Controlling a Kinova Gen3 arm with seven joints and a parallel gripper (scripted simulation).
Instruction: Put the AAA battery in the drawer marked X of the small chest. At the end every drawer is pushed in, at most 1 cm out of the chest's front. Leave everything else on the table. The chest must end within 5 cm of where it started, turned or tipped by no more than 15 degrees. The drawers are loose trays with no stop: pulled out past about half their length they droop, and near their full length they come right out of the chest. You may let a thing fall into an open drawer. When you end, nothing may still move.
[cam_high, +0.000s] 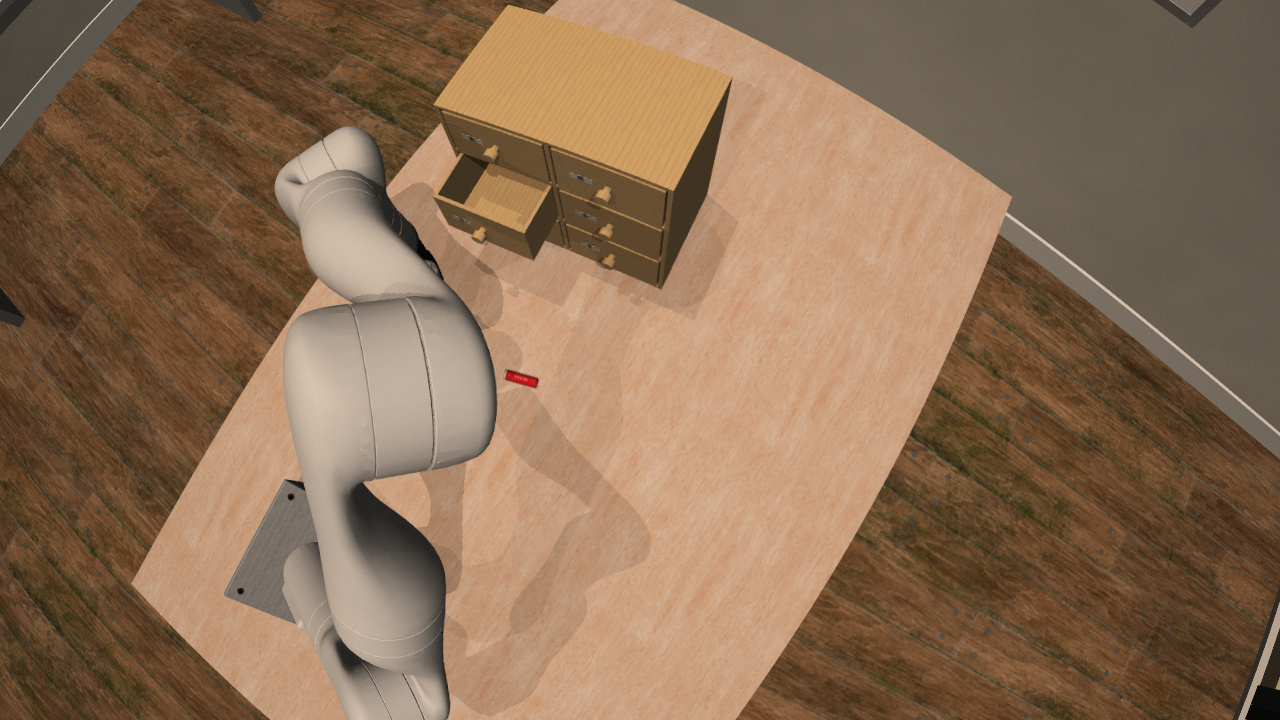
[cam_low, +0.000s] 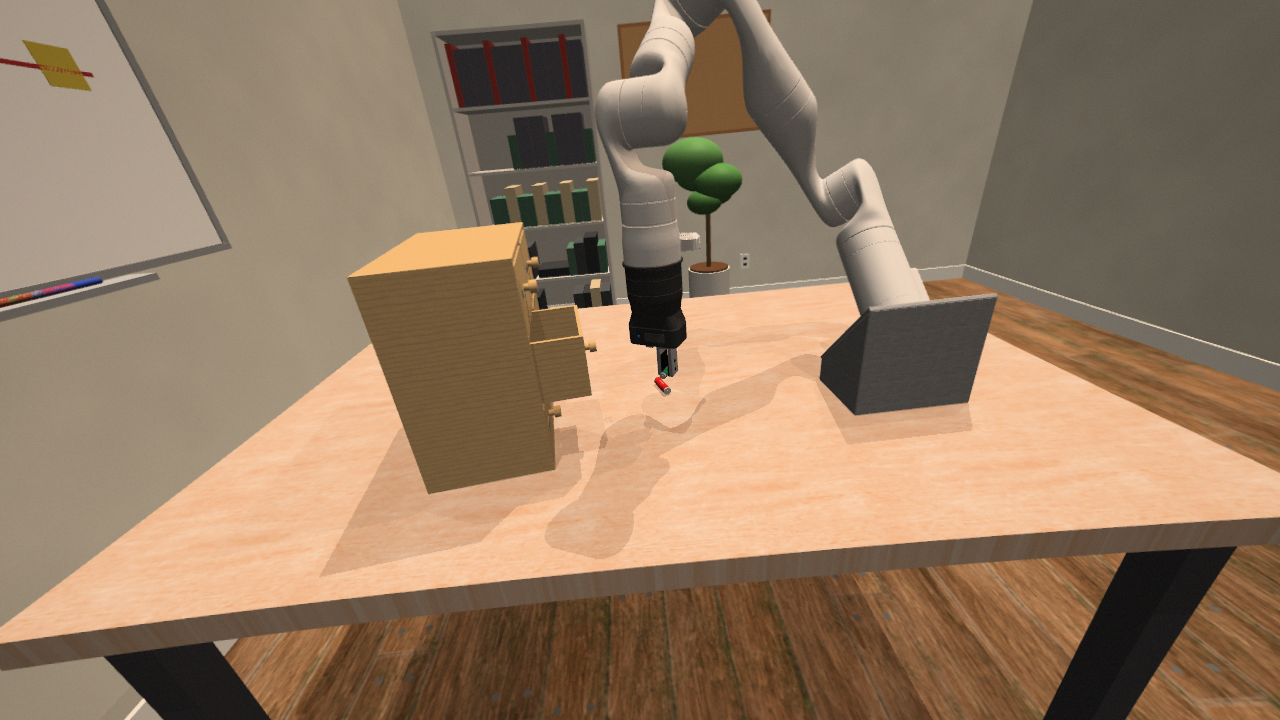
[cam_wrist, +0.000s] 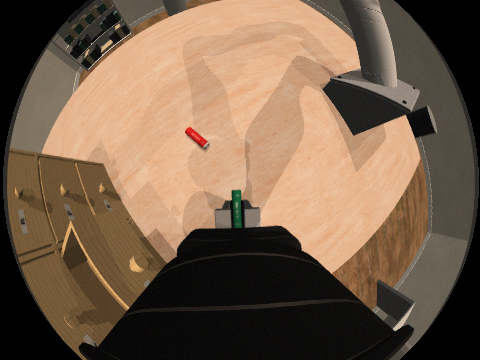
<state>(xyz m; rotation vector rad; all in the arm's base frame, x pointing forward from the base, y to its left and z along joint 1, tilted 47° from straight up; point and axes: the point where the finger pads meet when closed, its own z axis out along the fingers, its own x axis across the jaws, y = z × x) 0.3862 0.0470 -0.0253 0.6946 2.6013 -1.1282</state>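
Now: the red battery 13 cm to the right of my hand and 11 cm below it. Round my hand: green AAA battery 1 cm below.
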